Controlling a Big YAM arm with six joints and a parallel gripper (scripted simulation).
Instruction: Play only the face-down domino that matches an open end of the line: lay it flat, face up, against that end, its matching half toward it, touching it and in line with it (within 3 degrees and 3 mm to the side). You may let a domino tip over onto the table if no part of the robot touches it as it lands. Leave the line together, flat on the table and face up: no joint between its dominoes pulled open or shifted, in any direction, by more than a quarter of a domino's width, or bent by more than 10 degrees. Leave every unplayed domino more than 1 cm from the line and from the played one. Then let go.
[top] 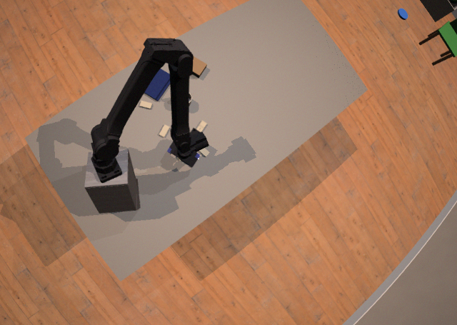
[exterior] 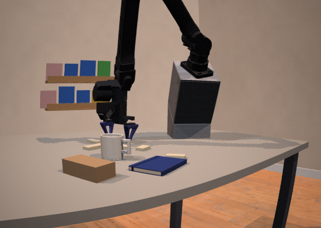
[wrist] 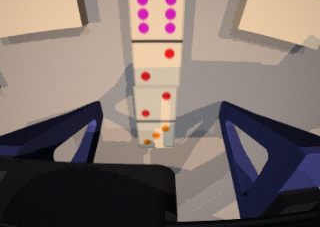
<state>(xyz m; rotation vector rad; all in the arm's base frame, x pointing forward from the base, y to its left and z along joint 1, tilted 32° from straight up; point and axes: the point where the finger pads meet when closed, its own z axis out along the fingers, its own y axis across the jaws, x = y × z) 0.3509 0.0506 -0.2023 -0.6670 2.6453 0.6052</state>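
My gripper is now 1 cm past the cream domino. Also, from my hand: blue book: 37 cm to the left, 3 cm ahead; then brown box: 38 cm to the left, 23 cm ahead, 1 cm above; then white mug: 23 cm to the left, 11 cm ahead, 2 cm above.
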